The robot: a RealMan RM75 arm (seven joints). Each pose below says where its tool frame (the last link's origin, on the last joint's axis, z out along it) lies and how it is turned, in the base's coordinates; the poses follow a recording.
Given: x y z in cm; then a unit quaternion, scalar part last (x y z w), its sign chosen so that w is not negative.
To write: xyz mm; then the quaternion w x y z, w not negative. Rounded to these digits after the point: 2 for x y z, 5 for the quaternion.
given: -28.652 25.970 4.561 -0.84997 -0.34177 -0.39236 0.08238
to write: -286.52 259.70 45.61 0.08238 -0.84997 -0.34177 -0.39236
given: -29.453 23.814 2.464 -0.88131 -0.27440 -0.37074 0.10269
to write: -294.53 238.14 24.64 0.10269 -0.88131 -0.27440 -0.37074
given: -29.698 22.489 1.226 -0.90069 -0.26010 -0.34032 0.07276
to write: -296.98 224.89 12.26 0.07276 -0.90069 -0.26010 -0.34032
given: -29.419 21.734 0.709 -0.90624 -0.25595 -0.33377 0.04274
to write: -294.19 217.34 7.09 0.04274 -0.90624 -0.25595 -0.33377
